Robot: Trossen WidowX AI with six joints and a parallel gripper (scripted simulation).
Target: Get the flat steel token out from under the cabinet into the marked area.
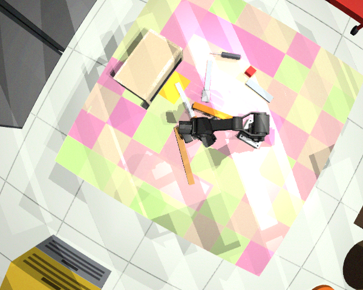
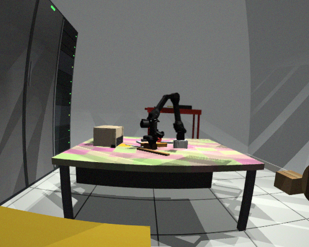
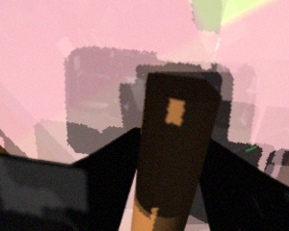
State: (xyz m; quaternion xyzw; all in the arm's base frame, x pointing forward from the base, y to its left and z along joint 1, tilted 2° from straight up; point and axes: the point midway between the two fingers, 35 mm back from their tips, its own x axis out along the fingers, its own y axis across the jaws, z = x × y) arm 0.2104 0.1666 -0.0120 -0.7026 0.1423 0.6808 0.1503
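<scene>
Right now my gripper tip is 10 mm short of the orange bar, 120 mm to the left of it and 10 mm below it. Also, from my gripper tip: grey bar: 90 mm behind, 370 mm to the right; then grey tool: 130 mm ahead, 200 mm to the right; then red cube: 10 mm ahead, 410 mm to the right, 10 mm above.
</scene>
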